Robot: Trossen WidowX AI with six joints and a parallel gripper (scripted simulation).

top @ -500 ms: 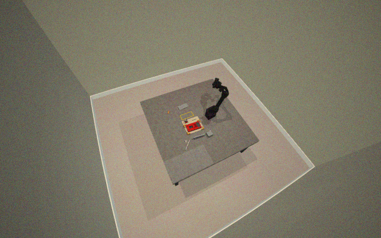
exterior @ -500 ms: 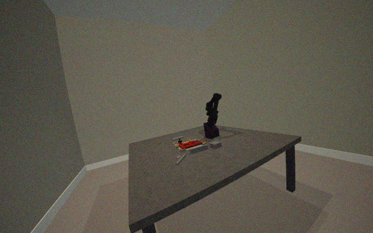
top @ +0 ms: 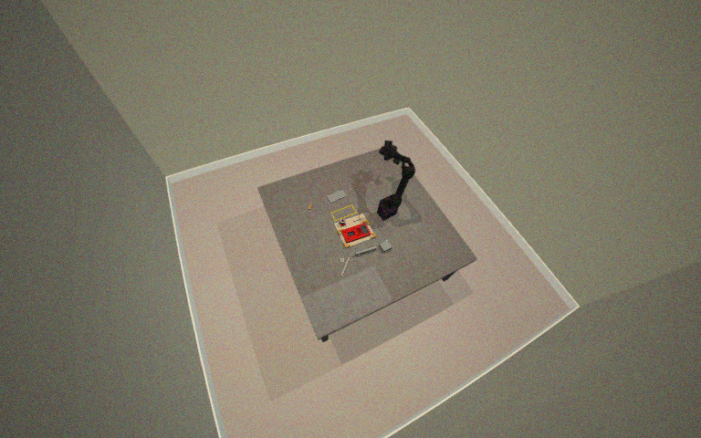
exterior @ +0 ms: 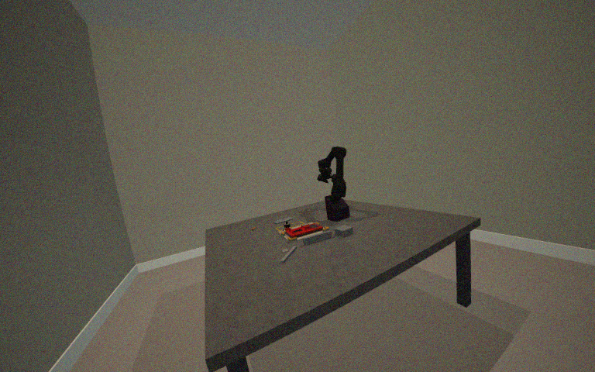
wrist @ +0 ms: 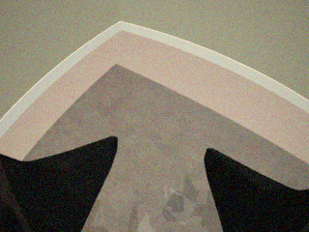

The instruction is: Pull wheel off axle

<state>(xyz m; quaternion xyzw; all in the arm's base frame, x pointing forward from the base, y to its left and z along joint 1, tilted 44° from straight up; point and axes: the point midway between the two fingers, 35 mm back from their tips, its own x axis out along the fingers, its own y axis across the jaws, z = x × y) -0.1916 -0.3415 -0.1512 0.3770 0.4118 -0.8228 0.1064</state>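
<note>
Now: the wheel 580 mm ahead of my gripper tip, 340 mm to the left of it and 170 mm below it. From my gripper tip the other things lie so: base plate: 530 mm ahead, 430 mm to the left, 200 mm below; then grey block: 640 mm to the left, 370 mm ahead, 190 mm below; then small orange piece: 760 mm ahead, 200 mm below, 90 mm to the left.
</note>
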